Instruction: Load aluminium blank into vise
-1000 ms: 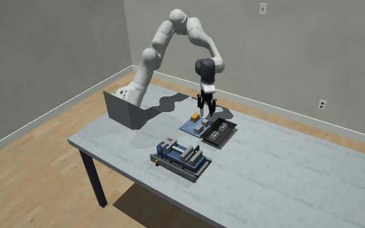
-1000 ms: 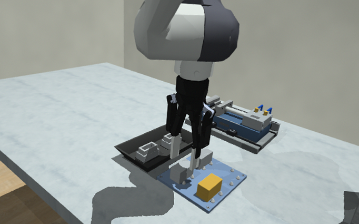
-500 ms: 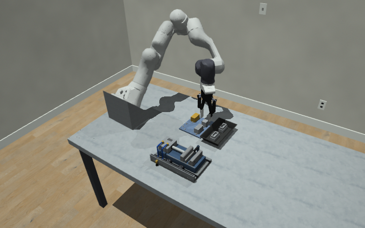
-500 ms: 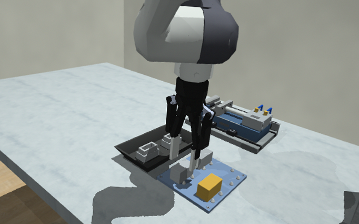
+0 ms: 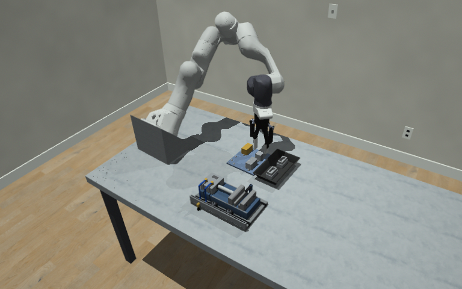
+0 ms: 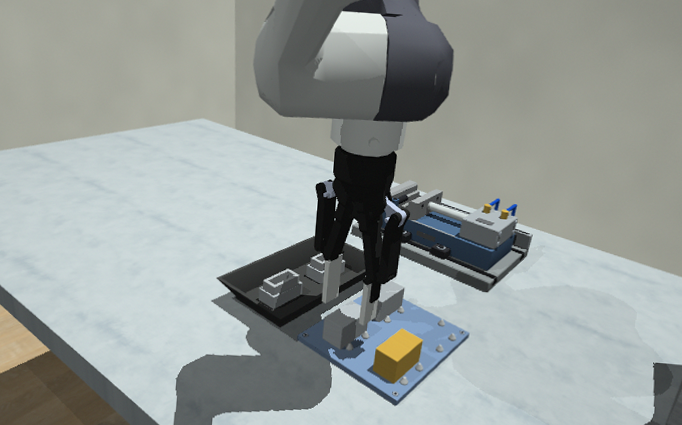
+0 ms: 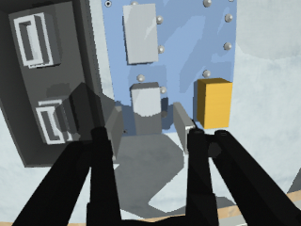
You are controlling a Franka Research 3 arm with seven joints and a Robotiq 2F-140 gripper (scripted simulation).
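My gripper is now 9 cm past the brass blank and 6 cm above it. From my hand the other things lie so: fixed jaw: 16 cm ahead, 36 cm to the right.
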